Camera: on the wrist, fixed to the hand. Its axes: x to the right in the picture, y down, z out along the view.
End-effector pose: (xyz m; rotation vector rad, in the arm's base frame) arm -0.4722 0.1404 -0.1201 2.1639 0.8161 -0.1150
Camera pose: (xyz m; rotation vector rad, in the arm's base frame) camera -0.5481 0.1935 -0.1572 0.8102 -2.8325 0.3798
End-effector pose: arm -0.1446 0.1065 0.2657 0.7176 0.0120 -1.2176
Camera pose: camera -0.2227 0.1222 0.2057 -0.3443 -1.3494 1.5977
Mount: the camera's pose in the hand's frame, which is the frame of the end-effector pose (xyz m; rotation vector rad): -0.0199 -0.0940 -0.0268 -0.1161 0.8780 -2.9190
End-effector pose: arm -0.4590 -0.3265 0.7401 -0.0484 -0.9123 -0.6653
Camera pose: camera -0.5002 -0.3999 0.6866 -1.3603 -0.6161 2.4413
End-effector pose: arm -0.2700 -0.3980 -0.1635 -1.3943 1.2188 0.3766
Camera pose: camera -0.2127 -0.4345 -0.0905 -1.8616 -1.2048 -2.2026
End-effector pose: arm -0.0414 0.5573 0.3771 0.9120 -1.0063 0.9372
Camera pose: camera 0.0482 0.5478 0.3344 0.7053 1.2816 -1.2417
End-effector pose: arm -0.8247 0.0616 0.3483 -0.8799 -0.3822 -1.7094
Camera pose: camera -0.9195 0.0886 0.3330 -0.7427 0.4025 1.5516
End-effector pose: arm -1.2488 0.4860 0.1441 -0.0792 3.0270 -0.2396
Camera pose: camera -1.2278 0.3986 0.1874 2.4021 -0.0991 0.0592
